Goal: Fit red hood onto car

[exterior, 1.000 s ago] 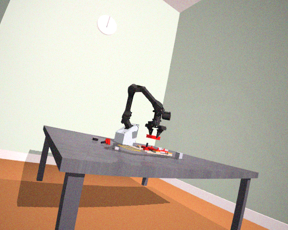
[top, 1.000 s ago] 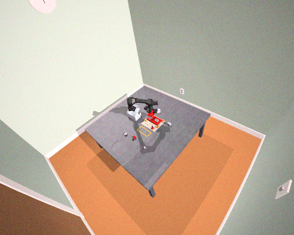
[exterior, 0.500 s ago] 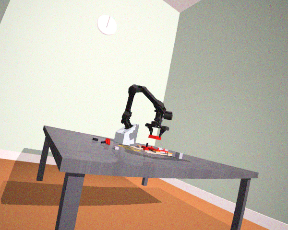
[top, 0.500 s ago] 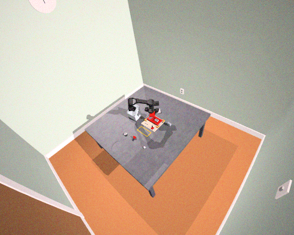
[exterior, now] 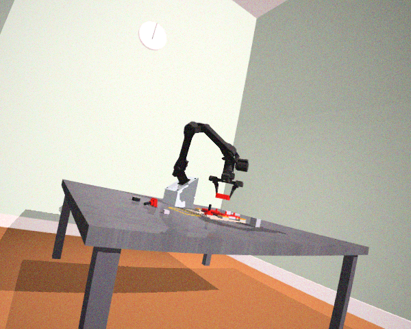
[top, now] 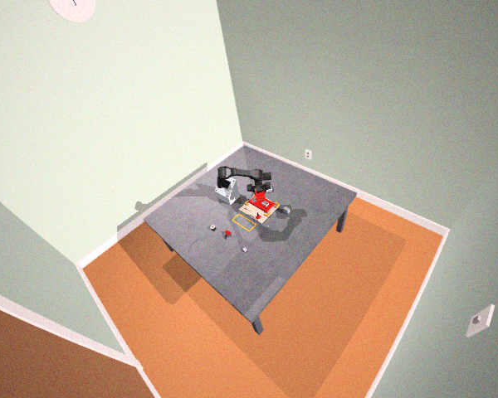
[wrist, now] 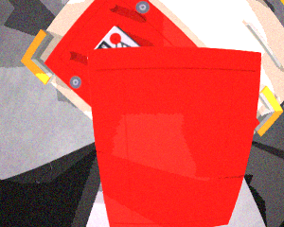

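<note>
Now: the grey engine block 80 mm below my gripper tip and 50 mm ahead of it. From my gripper tip the other things lie so: tan jig plate (100 mm below, 40 mm to the right, 20 mm ahead); red hood (right at my gripper tip).
</note>
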